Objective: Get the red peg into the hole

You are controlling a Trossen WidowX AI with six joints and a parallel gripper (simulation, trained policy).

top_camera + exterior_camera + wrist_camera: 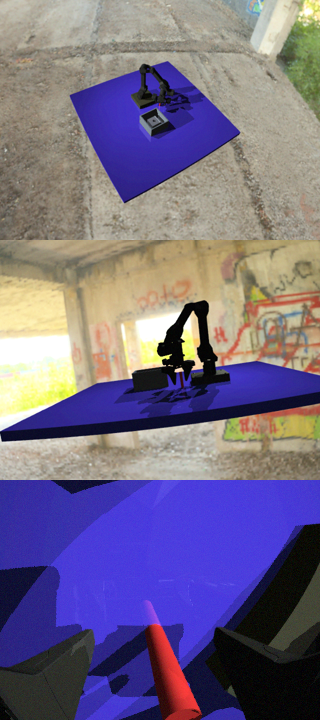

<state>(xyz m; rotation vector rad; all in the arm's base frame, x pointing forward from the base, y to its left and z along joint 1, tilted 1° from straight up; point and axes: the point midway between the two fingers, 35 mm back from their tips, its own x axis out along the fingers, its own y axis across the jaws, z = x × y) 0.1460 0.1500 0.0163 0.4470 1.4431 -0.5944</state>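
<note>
The red peg lies 2 cm above my gripper tip and 1 cm behind it. The rest, counted from my gripper tip: grey box (20 cm ahead, 15 cm to the right); then plate (20 cm ahead, 15 cm to the right, 2 cm above).
</note>
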